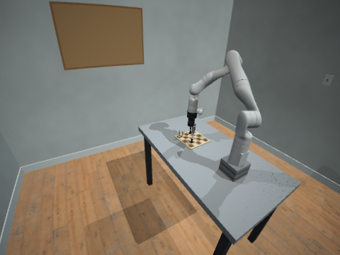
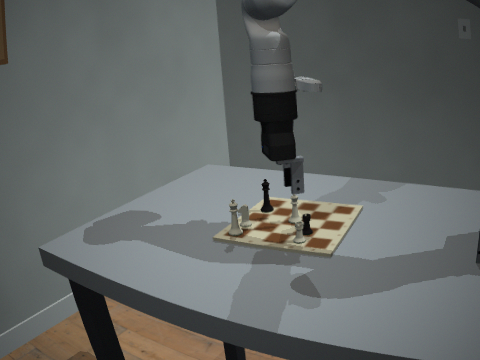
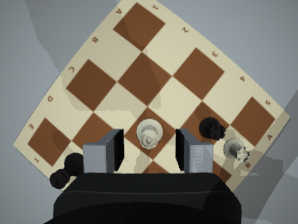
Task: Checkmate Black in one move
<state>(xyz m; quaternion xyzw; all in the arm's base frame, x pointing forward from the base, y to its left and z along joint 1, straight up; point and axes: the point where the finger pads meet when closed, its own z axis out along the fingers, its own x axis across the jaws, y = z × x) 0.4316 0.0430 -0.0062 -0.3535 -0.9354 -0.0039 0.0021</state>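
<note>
Right now my hand is 50 mm above the white piece. The rest, counted from my hand: black rook: 60 mm below, 50 mm behind, 40 mm to the left; chessboard: 80 mm below; black king: 80 mm ahead, 50 mm below, 20 mm to the right.
</note>
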